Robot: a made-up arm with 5 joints.
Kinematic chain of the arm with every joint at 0, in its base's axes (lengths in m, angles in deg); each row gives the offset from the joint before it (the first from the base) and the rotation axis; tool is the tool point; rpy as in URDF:
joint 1: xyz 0.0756 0 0.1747 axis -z
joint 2: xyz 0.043 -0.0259 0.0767 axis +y
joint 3: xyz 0.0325 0 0.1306 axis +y
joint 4: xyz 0.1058 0 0.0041 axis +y
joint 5: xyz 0.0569 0.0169 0 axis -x
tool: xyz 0 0 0 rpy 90 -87.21 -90
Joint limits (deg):
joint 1: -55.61..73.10
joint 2: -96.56..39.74
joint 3: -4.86..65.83
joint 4: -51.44..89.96
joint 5: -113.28..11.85
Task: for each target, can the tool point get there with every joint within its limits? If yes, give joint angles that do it. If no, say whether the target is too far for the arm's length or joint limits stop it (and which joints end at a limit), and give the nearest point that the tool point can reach.
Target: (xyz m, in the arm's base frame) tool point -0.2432 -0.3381 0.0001
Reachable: no: too far | nearest point 0.1221 -0.1839 0.1728 | short by 0.432 m
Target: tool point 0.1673 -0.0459 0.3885
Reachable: yes | joints 21.54 -50.75 20.81 58.30 -101.68
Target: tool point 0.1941 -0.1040 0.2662
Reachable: yes | joints 38.00 -5.85 44.20 41.60 -25.14
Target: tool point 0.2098 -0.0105 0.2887
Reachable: yes | joints 0.66 -30.82 59.35 23.02 -50.01
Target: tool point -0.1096 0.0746 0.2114
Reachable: no: joint limits stop it (at a limit: joint 2, joint 3, joint 4) | nearest point -0.0787 0.0621 0.3976 | short by 0.189 m
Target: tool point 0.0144 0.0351 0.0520
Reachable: no: joint limits stop it (at a limit: joint 1, joint 2, joint 3) | nearest point 0.1354 0.0715 0.1826 | short by 0.182 m
